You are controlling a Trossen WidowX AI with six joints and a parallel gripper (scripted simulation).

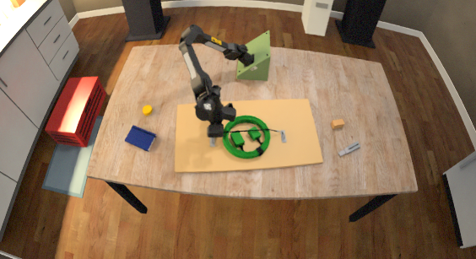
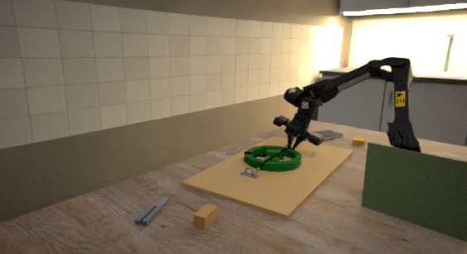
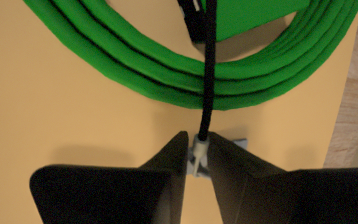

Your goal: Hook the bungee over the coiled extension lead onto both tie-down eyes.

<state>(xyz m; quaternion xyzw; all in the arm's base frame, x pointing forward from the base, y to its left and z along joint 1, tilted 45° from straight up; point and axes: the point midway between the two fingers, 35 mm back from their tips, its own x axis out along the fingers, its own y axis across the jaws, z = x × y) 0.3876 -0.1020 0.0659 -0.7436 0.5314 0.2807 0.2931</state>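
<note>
Now: hand 10 mm short of the coiled extension lead, 120 mm to the right of it and 30 mm above it. From my hand the other things lie so: grey clamp 40 mm ahead, 590 mm to the left, 50 mm below; yellow disc 110 mm behind, 350 mm to the right, 50 mm below.
</note>
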